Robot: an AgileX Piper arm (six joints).
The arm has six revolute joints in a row. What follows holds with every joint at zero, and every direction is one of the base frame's. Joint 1 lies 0.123 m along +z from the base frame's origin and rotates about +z. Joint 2 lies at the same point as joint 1 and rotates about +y. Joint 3 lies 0.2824 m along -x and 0.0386 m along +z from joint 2 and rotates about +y. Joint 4 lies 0.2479 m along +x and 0.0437 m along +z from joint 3 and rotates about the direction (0.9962, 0, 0.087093). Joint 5 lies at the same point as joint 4 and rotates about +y. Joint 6 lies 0.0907 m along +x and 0.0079 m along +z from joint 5 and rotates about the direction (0.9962, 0, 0.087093). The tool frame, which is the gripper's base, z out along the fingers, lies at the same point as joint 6; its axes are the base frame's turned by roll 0, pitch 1.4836 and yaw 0 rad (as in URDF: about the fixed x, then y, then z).
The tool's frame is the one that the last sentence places.
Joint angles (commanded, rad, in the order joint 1, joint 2, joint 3, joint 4, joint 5, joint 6), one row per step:
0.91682, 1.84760, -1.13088, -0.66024, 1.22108, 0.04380
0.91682, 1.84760, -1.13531, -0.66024, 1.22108, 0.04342
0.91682, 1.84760, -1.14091, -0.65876, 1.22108, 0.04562
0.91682, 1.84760, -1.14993, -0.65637, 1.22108, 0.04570
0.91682, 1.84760, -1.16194, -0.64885, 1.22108, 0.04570
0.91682, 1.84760, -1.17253, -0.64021, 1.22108, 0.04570
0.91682, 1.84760, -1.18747, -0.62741, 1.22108, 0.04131
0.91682, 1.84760, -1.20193, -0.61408, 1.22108, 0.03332
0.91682, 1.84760, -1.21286, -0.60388, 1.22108, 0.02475
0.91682, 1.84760, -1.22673, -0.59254, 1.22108, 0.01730
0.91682, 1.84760, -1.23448, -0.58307, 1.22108, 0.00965
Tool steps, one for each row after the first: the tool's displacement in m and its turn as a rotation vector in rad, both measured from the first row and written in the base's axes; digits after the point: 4 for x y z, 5 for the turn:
0.0005, 0.0007, 0.0009, 0.00338, -0.00251, 0.00030
0.0011, 0.0016, 0.0020, 0.00935, -0.00601, -0.00233
0.0021, 0.0031, 0.0037, 0.01773, -0.00998, -0.00378
0.0030, 0.0051, 0.0059, 0.03100, -0.01239, -0.00809
0.0036, 0.0069, 0.0077, 0.04374, -0.01317, -0.01299
0.0044, 0.0095, 0.0103, 0.06048, -0.01180, -0.01655
0.0052, 0.0120, 0.0128, 0.07589, -0.00813, -0.01727
0.0057, 0.0138, 0.0147, 0.08676, -0.00416, -0.01566
0.0065, 0.0162, 0.0172, 0.10101, -0.00173, -0.01535
0.0067, 0.0175, 0.0186, 0.10940, 0.00322, -0.01390

